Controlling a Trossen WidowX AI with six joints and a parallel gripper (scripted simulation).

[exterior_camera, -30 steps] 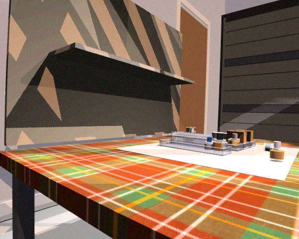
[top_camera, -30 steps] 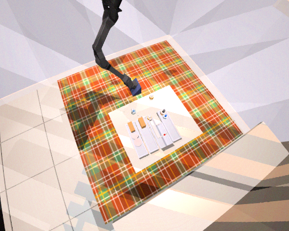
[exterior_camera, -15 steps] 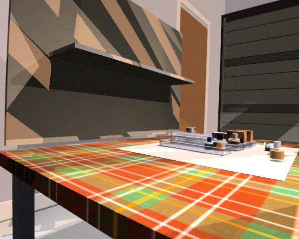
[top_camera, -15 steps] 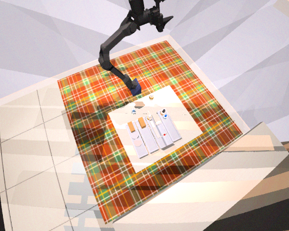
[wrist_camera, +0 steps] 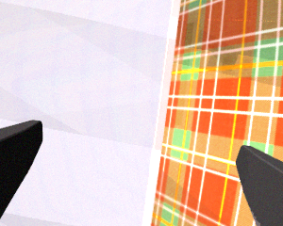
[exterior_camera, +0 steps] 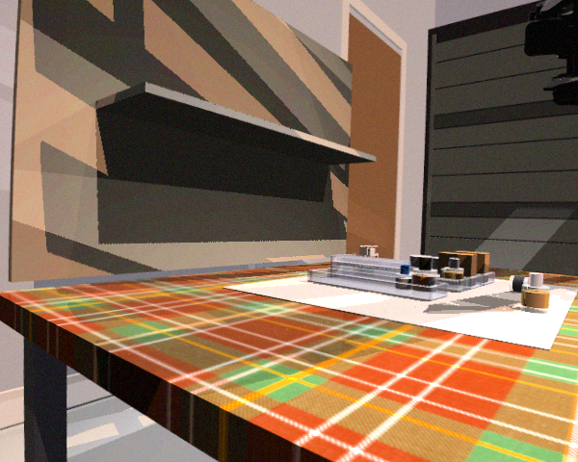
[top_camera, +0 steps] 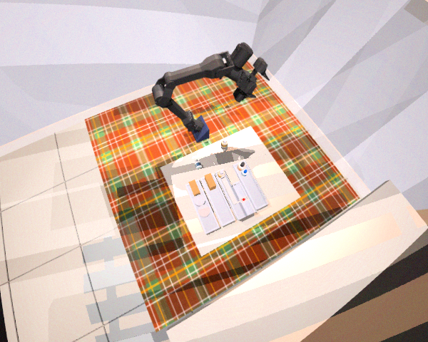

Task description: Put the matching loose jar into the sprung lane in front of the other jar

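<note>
My gripper tip is 39 cm to the left of the small loose jar, 33 cm above it and 3 cm short of it. Also, from my gripper tip: lane rack: 33 cm below, 31 cm to the right, 31 cm ahead.
</note>
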